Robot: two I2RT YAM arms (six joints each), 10 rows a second.
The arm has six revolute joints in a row. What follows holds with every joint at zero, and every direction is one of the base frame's.
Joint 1 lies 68 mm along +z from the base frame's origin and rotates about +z.
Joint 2 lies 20 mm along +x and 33.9 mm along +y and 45.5 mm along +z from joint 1 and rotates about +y.
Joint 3 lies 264 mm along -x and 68.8 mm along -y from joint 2 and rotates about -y.
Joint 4 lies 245 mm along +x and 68.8 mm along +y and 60 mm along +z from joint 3 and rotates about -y.
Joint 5 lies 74 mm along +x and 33.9 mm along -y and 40.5 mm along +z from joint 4 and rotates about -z.
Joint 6 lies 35.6 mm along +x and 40.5 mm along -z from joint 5 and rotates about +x.
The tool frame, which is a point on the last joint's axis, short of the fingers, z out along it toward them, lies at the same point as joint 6; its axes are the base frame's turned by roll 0, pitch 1.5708 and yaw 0 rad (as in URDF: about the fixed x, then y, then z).
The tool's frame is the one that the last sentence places.
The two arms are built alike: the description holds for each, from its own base.
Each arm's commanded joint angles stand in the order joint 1, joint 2, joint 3, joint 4, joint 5, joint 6.
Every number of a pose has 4 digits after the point.
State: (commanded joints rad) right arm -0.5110 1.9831 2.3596 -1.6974 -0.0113 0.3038; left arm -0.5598 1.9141 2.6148 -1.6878 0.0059 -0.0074
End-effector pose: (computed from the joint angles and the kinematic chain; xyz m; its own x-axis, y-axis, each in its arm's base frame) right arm 0.3131 -0.1751 0.3951 -0.6609 0.7135 -0.2327 0.7171 0.6918 0.0844; left arm 0.2692 -0.1690 0.4745 -0.7110 0.4368 -0.5511 0.5285 0.8489 -0.0090
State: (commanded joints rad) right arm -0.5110 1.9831 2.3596 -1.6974 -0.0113 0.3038; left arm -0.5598 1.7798 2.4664 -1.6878 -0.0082 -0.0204
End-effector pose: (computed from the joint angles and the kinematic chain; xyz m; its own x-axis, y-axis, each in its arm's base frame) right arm 0.3131 -0.1751 0.3951 -0.6609 0.7135 -0.2327 0.7171 0.6918 0.0844; left arm 0.2419 -0.1513 0.4812 -0.7242 0.4298 -0.5393 0.5126 0.8586 -0.0041
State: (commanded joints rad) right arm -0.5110 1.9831 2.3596 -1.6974 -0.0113 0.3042; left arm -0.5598 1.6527 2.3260 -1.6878 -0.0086 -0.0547
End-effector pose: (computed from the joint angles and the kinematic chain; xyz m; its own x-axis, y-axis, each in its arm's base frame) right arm 0.3131 -0.1751 0.3951 -0.6606 0.7138 -0.2327 0.7174 0.6915 0.0845; left arm 0.2150 -0.1344 0.4832 -0.7473 0.4038 -0.5277 0.4870 0.8731 -0.0216
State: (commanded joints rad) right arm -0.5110 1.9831 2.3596 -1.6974 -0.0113 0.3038; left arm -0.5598 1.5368 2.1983 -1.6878 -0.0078 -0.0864
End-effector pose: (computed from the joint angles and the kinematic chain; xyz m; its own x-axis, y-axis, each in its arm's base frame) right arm 0.3131 -0.1751 0.3951 -0.6609 0.7135 -0.2327 0.7171 0.6918 0.0844; left arm 0.1902 -0.1189 0.4814 -0.7676 0.3792 -0.5166 0.4631 0.8855 -0.0381
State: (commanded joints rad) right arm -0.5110 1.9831 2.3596 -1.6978 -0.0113 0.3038; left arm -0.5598 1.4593 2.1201 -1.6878 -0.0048 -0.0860
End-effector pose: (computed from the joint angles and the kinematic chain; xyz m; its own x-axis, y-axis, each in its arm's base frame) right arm 0.3130 -0.1750 0.3950 -0.6610 0.7135 -0.2323 0.7172 0.6918 0.0843; left arm 0.1729 -0.1081 0.4798 -0.7679 0.3798 -0.5158 0.4647 0.8846 -0.0403
